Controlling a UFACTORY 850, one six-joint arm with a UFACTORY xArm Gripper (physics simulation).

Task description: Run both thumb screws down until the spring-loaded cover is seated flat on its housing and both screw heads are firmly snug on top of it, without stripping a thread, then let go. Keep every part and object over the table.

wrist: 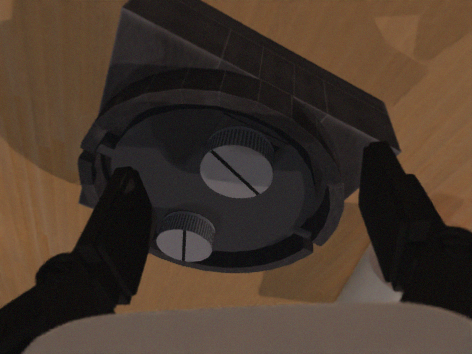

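Observation:
The dark housing [350, 130] is a block with a notched round rim. The round dark cover [150, 185] lies inside the rim. One thumb screw [236, 171], with a knurled side and a diagonal slot, stands on the cover near its middle right. The other thumb screw [184, 244], its slot running up and down in the view, stands near the cover's lower left edge. My gripper [250, 183] is wide open and empty, its left finger over the left part of the cover and its right finger beyond the rim at the right. The gap under the cover and the screw threads are hidden.
The wooden table [40, 225] surrounds the housing. Part of a pale grey object [367, 285] shows at the lower right, behind the right finger. The notched rim stands up around the cover, close to the lower left screw. Shadows fall on the table at the left and lower right.

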